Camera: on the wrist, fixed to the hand. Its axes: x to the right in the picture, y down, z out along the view.
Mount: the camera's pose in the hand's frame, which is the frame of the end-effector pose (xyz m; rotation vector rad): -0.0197 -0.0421 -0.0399 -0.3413 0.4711 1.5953
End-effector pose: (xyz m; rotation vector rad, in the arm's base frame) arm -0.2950 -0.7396 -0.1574 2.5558 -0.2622 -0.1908
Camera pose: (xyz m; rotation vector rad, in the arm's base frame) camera -0.3004 -0.6798 -0.1455 1.3499 -1.6900 0.8439
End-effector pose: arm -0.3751 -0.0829 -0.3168 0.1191 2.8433 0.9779
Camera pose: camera -0.3630 -0.1425 -0.3096 -1.5700 -1.4330 -1.0528
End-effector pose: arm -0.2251 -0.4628 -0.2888 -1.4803 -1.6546 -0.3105
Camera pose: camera -0.2475 -0.5145 -0.2648 -2.2548 0.2241 0.0005
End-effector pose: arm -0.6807 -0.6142 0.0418 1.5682 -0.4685 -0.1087
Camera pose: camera -0.6750 -0.5706 -0.0009 0.5072 -1.1013 1.2876
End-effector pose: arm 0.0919 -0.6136 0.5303 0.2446 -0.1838 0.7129
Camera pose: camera 0.1086 -0.6453 0.4806 -0.4962 -0.0075 2.2577
